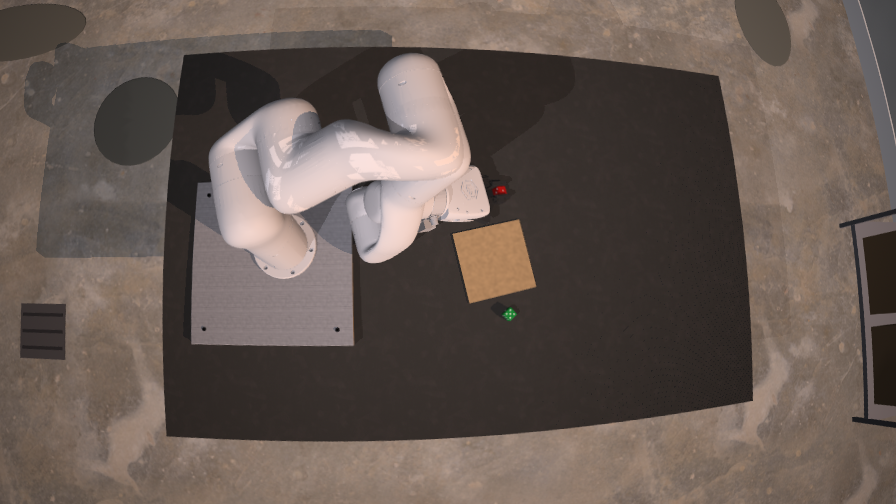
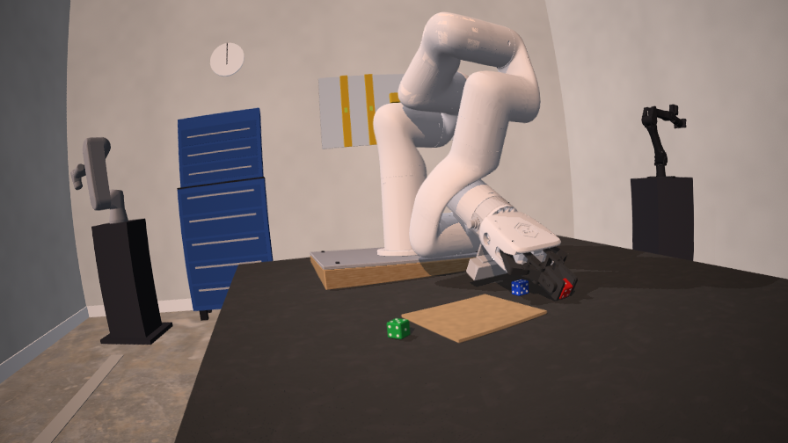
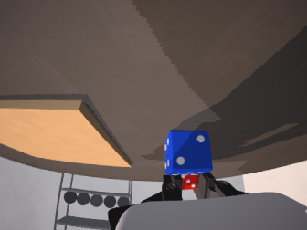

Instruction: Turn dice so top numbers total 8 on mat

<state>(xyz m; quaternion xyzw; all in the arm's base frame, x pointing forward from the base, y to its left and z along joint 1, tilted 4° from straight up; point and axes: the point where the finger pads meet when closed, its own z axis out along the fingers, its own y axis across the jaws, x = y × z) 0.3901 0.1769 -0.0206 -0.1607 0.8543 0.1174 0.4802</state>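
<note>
The blue die is 6 cm behind my hand, 4 cm to the right of it and 2 cm below it. Also, from my hand: tan mat 2 cm ahead, 13 cm to the right, 2 cm below; then green die 6 cm ahead, 23 cm to the right, 2 cm below; then red die 1 cm ahead, 1 cm below.
</note>
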